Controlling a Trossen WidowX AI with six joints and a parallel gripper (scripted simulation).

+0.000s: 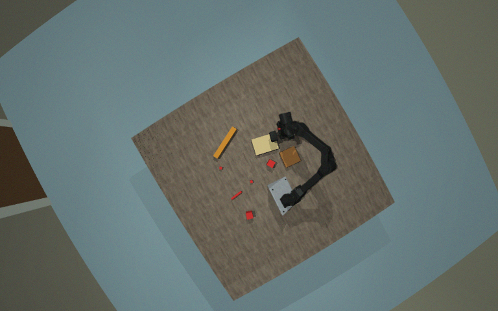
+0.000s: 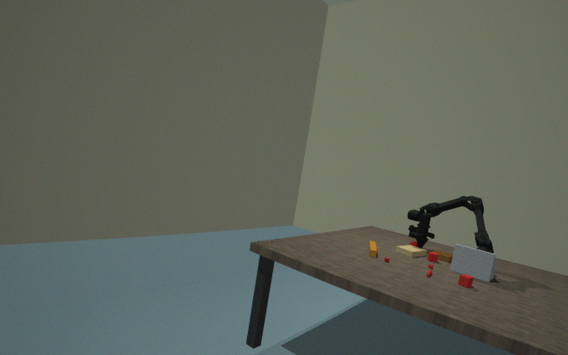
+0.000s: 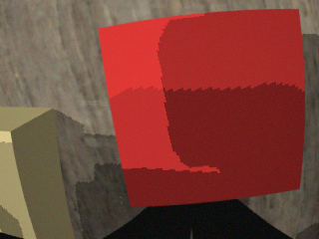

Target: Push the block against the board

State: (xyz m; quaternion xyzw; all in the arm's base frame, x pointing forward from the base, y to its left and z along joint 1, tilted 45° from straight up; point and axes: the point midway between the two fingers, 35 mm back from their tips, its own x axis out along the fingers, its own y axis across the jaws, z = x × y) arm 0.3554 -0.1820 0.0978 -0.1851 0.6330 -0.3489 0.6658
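Now: the brown square block 14 cm behind my gripper tip, 3 cm to the left of it and 1 cm above it. From my gripper tip the other things lie so: red stick 45 cm to the left, 20 cm behind; then board 13 cm to the left, 1 cm above; then long orange bar 35 cm to the left, 13 cm ahead, 1 cm above.
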